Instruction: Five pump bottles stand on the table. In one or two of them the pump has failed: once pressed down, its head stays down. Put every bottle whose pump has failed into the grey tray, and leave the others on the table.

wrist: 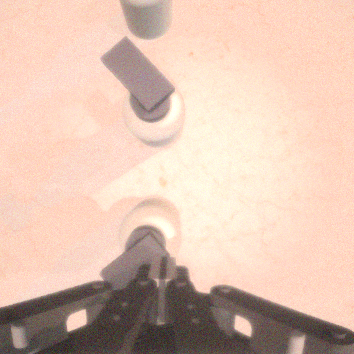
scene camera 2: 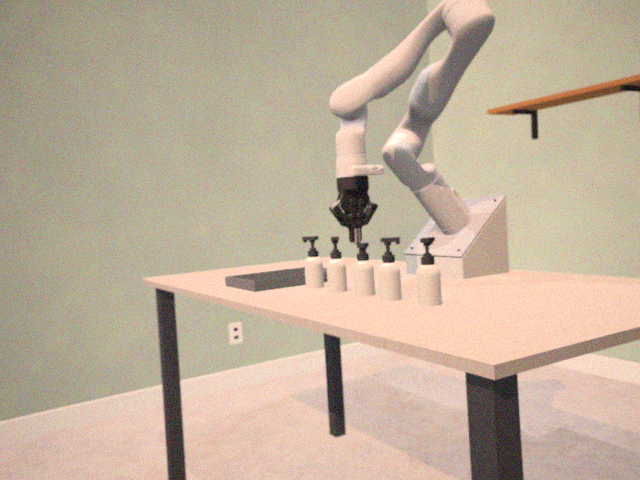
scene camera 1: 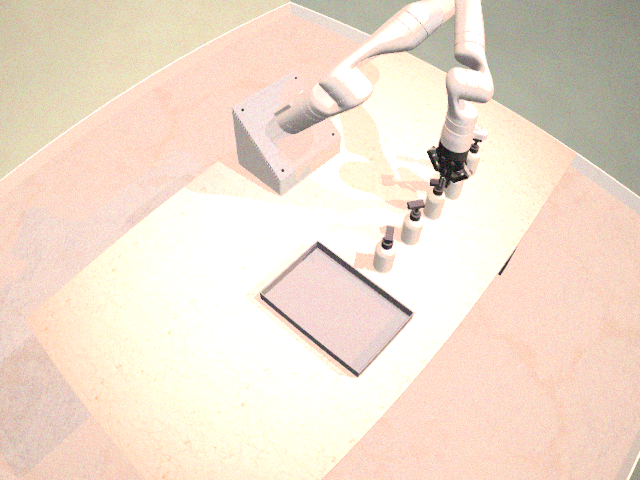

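Seen in the pictures: gripper, between the fingertips: (wrist: 163,271) (scene camera 2: 355,244) (scene camera 1: 443,186); arm's base, origin of its link: (scene camera 2: 456,224) (scene camera 1: 291,118).
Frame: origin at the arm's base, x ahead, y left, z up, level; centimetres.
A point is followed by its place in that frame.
Note:
Five cream pump bottles with dark heads stand upright in a row. The first bottle (scene camera 1: 383,259) {x 38.7, y -24.2, z -8.7 cm} (scene camera 2: 314,272) {x 39.9, y -20.0, z -10.1 cm} is nearest the grey tray (scene camera 1: 336,310) {x 33.9, y -38.6, z -14.4 cm} (scene camera 2: 279,280) {x 43.3, y -30.3, z -12.2 cm}, then the second bottle (scene camera 1: 411,232) {x 41.6, y -13.3, z -9.1 cm} (scene camera 2: 337,275) {x 42.8, y -9.1, z -10.1 cm}, the third bottle (scene camera 1: 433,207) {x 43.8, y -2.4, z -9.6 cm} (scene camera 2: 364,279) {x 45.3, y 1.7, z -10.4 cm} (wrist: 150,212) {x 44.1, y 2.1, z -6.9 cm}, the fourth bottle (scene camera 1: 453,190) {x 46.8, y 7.3, z -10.8 cm} (scene camera 2: 389,282) {x 48.2, y 11.2, z -10.3 cm} (wrist: 157,132) {x 46.1, y 7.7, z -6.8 cm} and the fifth bottle (scene camera 1: 472,164) {x 49.0, y 19.0, z -9.4 cm} (scene camera 2: 429,285) {x 49.9, y 22.7, z -10.2 cm} (wrist: 149,22) {x 47.6, y 18.7, z -10.9 cm}. My gripper (scene camera 1: 443,182) {x 44.6, y -0.9, z -2.1 cm} (scene camera 2: 355,238) {x 44.6, y -0.9, z -2.1 cm} (wrist: 163,271) {x 44.6, y -0.9, z -2.1 cm} is shut and empty, its tips at the third bottle's head, which sits slightly lower than its neighbours' heads. The other heads look raised in scene camera 2.
The tray holds no bottle. The arm's wedge-shaped base (scene camera 1: 258,149) {x -2.4, y -13.0, z -2.0 cm} (scene camera 2: 484,242) {x 3.2, y 10.3, z -5.2 cm} stands on the table (scene camera 1: 180,335) {x 5.3, y -62.7, z -14.6 cm} (scene camera 2: 516,315) {x 51.0, y 41.5, z -14.5 cm} behind the row. A wall shelf (scene camera 2: 568,96) is at the right in scene camera 2, apart from the table.

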